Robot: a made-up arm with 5 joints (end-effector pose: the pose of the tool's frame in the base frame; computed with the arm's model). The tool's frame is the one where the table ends. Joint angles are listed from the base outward.
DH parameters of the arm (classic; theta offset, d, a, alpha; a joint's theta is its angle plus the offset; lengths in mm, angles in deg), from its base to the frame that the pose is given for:
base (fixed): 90 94 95 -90
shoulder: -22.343 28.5 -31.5 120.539
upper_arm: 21.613 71 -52.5 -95.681
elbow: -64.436 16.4 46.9 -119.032
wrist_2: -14.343 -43.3 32 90
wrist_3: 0 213 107 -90
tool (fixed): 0 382 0 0
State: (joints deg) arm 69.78 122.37 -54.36 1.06 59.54
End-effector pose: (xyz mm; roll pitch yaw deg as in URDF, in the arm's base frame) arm -171.9 -47.3 368.5 -70.13 -56.70 86.87
Working (the frame after each row of the table, in the pose's form):
after base (fixed): 0.0 95.0 94.0 -90.00 0.00 90.00
after shoulder: -28.5 73.7 117.2 30.54 47.44 90.00
after upper_arm: 34.2 135.9 116.7 -80.77 -52.92 -147.15
after elbow: 79.8 153.9 124.7 -34.63 -7.88 41.01
after wrist_2: 126.4 153.9 97.8 57.64 -15.24 29.71
after wrist_3: 192.8 41.4 297.2 -70.13 -56.70 86.87

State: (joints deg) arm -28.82 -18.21 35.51 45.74 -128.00
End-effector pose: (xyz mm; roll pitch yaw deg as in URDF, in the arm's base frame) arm -20.2 -287.5 522.5 -40.85 17.93 -119.90
Working (the frame after each row of the table, in the pose's form):
after base (fixed): 0.0 95.0 94.0 -90.00 0.00 90.00
after shoulder: -28.5 75.2 69.5 30.54 -51.16 90.00
after upper_arm: 10.3 -4.0 66.0 -68.96 -52.79 94.85
after elbow: 2.8 -1.4 115.1 -145.64 -75.95 49.19
after wrist_2: 19.4 -40.6 147.9 -17.85 -49.17 8.06
after wrist_3: -192.4 -85.8 247.6 -40.85 17.93 -119.90

